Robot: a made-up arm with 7 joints.
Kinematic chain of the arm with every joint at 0, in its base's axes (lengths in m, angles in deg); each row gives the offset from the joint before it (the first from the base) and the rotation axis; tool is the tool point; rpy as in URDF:
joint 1: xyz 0 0 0.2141 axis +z
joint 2: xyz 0 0 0 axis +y
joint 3: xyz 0 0 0.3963 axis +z
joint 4: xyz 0.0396 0 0 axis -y
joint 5: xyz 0.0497 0 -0.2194 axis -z
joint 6: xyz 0 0 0 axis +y
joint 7: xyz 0.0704 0 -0.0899 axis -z
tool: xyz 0 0 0 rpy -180 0 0
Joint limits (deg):
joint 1: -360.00..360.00
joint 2: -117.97..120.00
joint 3: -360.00..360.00
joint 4: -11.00..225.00
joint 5: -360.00..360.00
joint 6: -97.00..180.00
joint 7: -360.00..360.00
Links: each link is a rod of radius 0.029 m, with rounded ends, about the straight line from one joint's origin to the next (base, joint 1, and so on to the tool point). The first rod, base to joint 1, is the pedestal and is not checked.
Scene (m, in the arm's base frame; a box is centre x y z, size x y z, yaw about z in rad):
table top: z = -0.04
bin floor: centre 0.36 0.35 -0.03 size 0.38 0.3 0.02 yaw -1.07
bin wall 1: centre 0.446 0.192 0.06 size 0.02 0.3 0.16 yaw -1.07
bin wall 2: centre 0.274 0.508 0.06 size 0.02 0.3 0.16 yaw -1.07
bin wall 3: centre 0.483 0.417 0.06 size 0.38 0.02 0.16 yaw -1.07
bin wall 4: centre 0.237 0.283 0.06 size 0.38 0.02 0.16 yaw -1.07
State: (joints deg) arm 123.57 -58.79 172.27 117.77 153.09 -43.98 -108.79
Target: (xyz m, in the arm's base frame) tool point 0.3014 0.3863 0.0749
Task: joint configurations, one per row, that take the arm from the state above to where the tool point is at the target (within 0.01 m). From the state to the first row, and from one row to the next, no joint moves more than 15 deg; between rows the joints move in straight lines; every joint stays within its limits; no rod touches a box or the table.
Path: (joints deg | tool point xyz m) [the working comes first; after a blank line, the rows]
Joints at the target: 213.00 -74.98 216.00 105.96 169.23 -34.15 -108.79
Straight joint move there: touches bin wall 1.

1: 137.68 -54.69 182.72 119.56 147.60 -30.42 -98.78 | 0.3903 -0.4139 0.2617
2: 151.80 -50.59 193.18 121.34 142.12 -16.87 -88.76 | 0.5305 -0.2714 0.3143
3: 165.91 -46.49 203.63 123.13 136.63 -3.31 -78.75 | 0.6067 -0.0781 0.3858
4: 180.02 -42.39 214.08 124.92 131.15 10.25 -68.73 | 0.5953 0.1317 0.4718
5: 191.02 -53.25 214.72 118.60 143.84 -4.55 -82.09 | 0.5562 0.2512 0.3051
6: 202.01 -64.12 215.36 112.28 156.53 -19.35 -95.44 | 0.4459 0.3426 0.1675
7: 213.00 -74.98 216.00 105.96 169.23 -34.15 -108.79 | 0.3015 0.3863 0.0749

